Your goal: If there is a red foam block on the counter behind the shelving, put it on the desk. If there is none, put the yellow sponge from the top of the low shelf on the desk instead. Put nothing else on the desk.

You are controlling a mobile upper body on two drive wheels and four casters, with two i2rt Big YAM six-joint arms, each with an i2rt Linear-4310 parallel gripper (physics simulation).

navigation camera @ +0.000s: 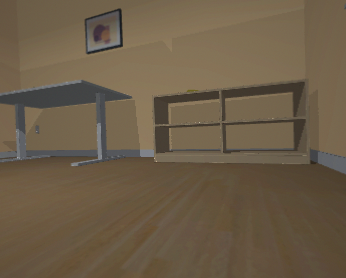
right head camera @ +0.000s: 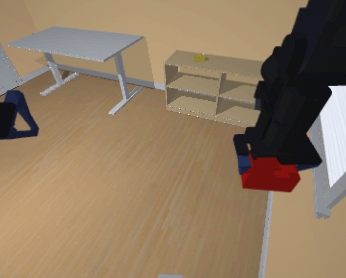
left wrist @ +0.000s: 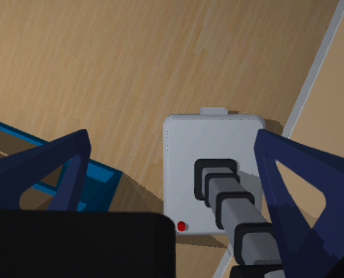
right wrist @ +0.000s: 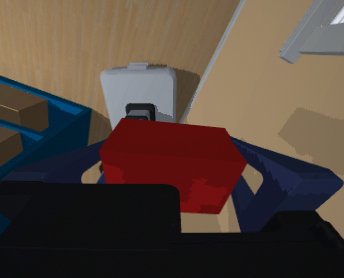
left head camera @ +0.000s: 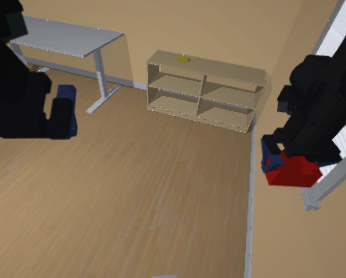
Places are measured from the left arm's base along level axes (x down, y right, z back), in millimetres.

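Pixels of known places: left gripper, fingertip midpoint: [right head camera: 10, 132] [left wrist: 172, 138] [left head camera: 42, 131]; right gripper, fingertip midpoint: [right head camera: 262, 172] [right wrist: 172, 139].
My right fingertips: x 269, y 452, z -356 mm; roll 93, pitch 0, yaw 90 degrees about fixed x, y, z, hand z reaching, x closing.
Ahead of a thing's pixels: the offset from my right fingertips to its top centre. "*": to the spot under its first point.
A red foam block @(dx -45, dy -1, dz +13 mm) [left head camera: 292, 171] [right head camera: 270, 174] [right wrist: 170, 160] is held between the fingers of my right gripper, at the right in both head views. My left gripper [left wrist: 172, 138] is open with nothing between its fingers; part of it shows at the left edge of the left head view. The grey desk [left head camera: 70, 37] [right head camera: 75, 42] [navigation camera: 65, 95] stands at the back left, away from both grippers. The yellow sponge @(dx +486, dy +28, dz -1830 mm) [left head camera: 182, 59] [right head camera: 199, 58] [navigation camera: 192, 91] lies on top of the low shelf [left head camera: 225, 69] [right head camera: 230, 65] [navigation camera: 222, 122], right of the desk. The counter does not show.
A blue bin @(* dx +832, dy -761, dz +382 mm) [left wrist: 107, 187] [right wrist: 75, 117] with brown boxes [right wrist: 35, 112] stands beside the robot's light grey base [left wrist: 180, 135] [right wrist: 112, 85]. A wall with a framed window [left head camera: 330, 182] [right head camera: 322, 197] runs along the right. A framed picture [navigation camera: 103, 31] hangs above the desk.
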